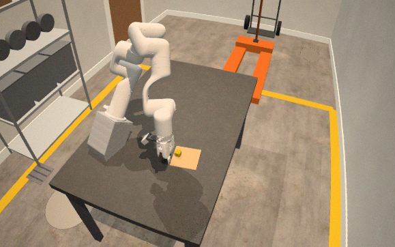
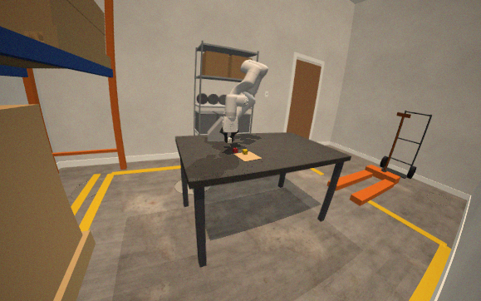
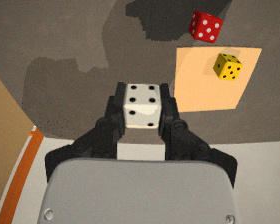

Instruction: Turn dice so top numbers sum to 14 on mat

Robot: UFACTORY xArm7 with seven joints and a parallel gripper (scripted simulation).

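Right now my hand is 13 cm to the right of the yellow die and 10 cm above it. The rest, counted from my hand: mat 13 cm to the left, 11 cm below, 4 cm ahead; red die 10 cm below, 7 cm to the left, 5 cm behind; white die 1 cm below.
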